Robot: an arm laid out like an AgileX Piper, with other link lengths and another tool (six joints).
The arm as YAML. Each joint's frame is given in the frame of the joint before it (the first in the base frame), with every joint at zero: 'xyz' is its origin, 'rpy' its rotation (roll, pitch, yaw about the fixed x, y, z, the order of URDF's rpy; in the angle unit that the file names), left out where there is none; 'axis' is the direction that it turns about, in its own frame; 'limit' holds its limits. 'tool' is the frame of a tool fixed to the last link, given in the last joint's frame.
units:
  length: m
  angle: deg
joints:
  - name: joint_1
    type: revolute
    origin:
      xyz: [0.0, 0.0, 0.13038]
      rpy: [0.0, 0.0, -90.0]
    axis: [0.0, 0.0, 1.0]
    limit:
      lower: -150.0
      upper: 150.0
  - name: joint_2
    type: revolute
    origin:
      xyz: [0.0, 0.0, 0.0]
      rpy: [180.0, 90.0, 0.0]
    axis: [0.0, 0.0, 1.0]
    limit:
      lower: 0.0
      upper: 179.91
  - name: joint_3
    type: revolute
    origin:
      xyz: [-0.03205, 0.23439, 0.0]
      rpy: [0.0, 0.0, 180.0]
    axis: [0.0, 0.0, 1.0]
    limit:
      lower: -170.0
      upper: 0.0
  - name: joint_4
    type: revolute
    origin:
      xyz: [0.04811, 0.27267, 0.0]
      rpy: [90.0, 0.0, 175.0]
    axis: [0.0, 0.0, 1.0]
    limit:
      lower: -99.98
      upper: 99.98
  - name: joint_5
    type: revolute
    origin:
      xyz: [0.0, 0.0, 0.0]
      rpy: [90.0, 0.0, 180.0]
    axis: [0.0, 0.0, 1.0]
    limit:
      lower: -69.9
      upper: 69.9
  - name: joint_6
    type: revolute
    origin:
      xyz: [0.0, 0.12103, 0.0]
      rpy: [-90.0, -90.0, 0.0]
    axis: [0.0, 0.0, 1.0]
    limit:
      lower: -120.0
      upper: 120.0
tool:
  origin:
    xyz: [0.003, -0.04, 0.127]
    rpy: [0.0, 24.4, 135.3]
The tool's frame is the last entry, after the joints.
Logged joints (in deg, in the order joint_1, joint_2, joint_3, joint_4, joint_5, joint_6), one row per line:
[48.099, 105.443, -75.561, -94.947, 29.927, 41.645]
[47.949, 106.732, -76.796, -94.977, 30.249, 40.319]
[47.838, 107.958, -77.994, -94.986, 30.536, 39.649]
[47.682, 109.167, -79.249, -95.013, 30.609, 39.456]
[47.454, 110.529, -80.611, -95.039, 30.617, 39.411]
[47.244, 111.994, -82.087, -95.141, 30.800, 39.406]
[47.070, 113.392, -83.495, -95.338, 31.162, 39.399]
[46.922, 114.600, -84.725, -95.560, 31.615, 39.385]
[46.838, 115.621, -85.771, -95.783, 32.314, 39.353]
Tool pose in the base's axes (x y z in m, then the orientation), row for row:
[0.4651, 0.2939, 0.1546, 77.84, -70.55, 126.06]
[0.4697, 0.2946, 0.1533, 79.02, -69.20, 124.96]
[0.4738, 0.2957, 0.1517, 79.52, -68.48, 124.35]
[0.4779, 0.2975, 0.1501, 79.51, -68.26, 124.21]
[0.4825, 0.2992, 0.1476, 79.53, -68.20, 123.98]
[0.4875, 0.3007, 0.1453, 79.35, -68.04, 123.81]
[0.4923, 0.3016, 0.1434, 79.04, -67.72, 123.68]
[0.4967, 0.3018, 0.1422, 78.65, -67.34, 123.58]
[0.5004, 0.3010, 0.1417, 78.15, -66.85, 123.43]
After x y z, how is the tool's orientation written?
As angles about the fixed x, y, z axes (roll, pitch, yaw), in degrees.
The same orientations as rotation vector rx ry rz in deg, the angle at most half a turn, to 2 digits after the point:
[-111.46, -44.60, -128.64]
[-111.58, -46.37, -129.21]
[-111.74, -47.18, -129.62]
[-111.82, -47.31, -129.86]
[-112.00, -47.21, -130.01]
[-112.19, -47.08, -130.36]
[-112.36, -47.04, -130.92]
[-112.52, -47.01, -131.57]
[112.56, 46.88, 132.21]

